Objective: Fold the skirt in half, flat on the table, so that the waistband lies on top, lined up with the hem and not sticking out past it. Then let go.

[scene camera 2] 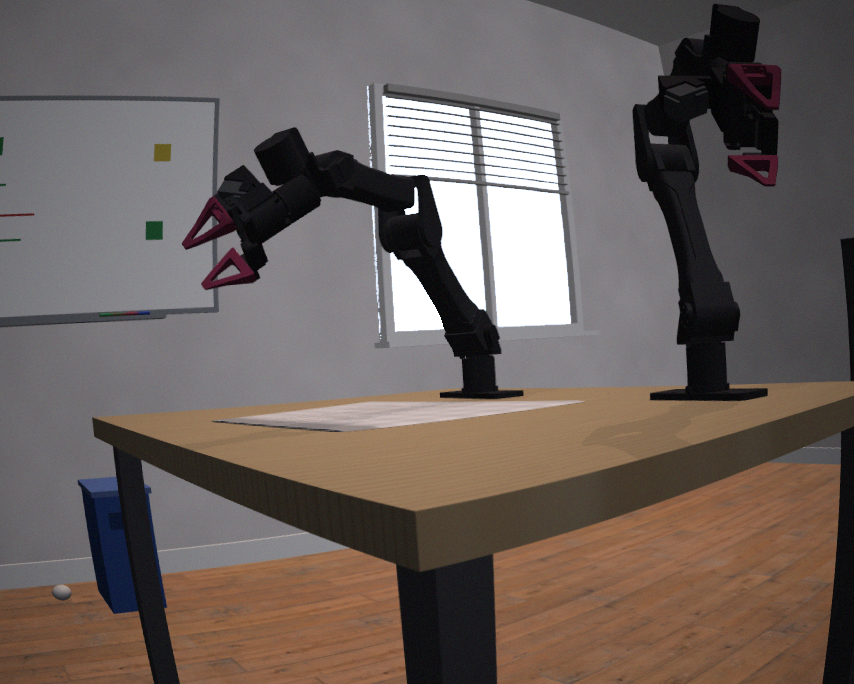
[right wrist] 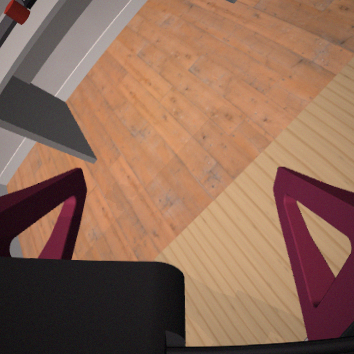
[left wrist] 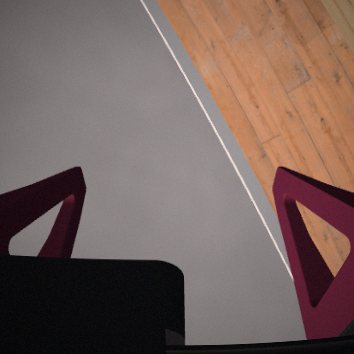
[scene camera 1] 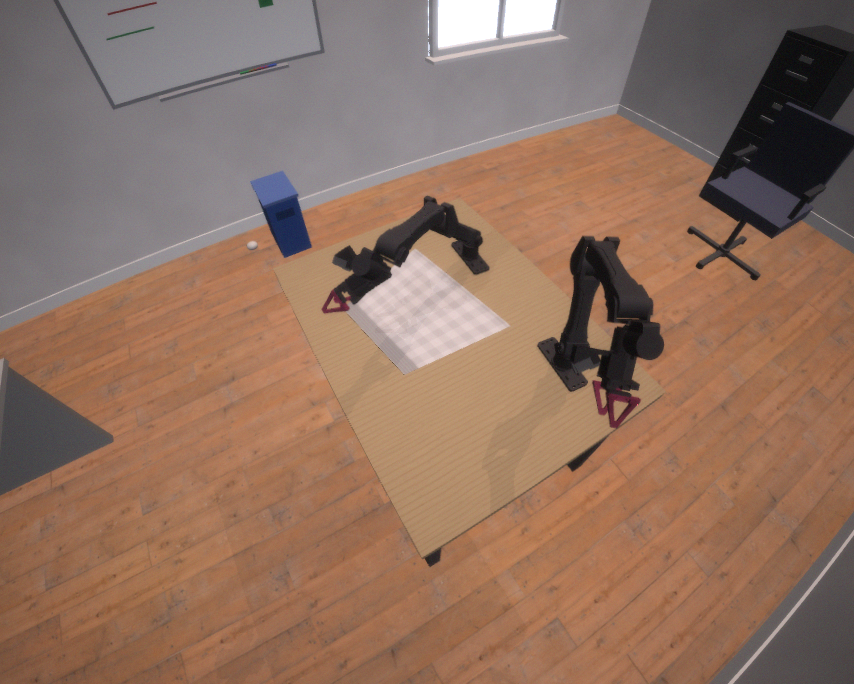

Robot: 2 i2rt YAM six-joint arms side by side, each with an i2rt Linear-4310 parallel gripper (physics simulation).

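Note:
The white and grey checked skirt (scene camera 1: 441, 309) (scene camera 2: 399, 413) lies flat and unfolded on the table (scene camera 1: 427, 463) (scene camera 2: 513, 473). Its ribbed grey waistband (scene camera 1: 381, 344) runs along its lower left edge in scene camera 1, and its wider hem edge lies opposite, at upper right. My right gripper (scene camera 1: 326, 310) (scene camera 2: 193, 267) (right wrist: 179, 177) is open and empty, high above the table beyond the waistband's left end; its arm hides part of the skirt's upper left edge. My left gripper (scene camera 1: 608, 419) (scene camera 2: 774, 146) (left wrist: 178, 177) is open and empty, high over the table's right edge, well away from the skirt.
A blue bin (scene camera 1: 287, 220) (scene camera 2: 117, 548) stands on the floor behind the table, with a small white ball (scene camera 1: 252, 245) (scene camera 2: 62, 592) beside it. An office chair (scene camera 1: 762, 192) stands at the right. Part of a grey desk (scene camera 1: 49, 434) (right wrist: 45, 115) shows at the left.

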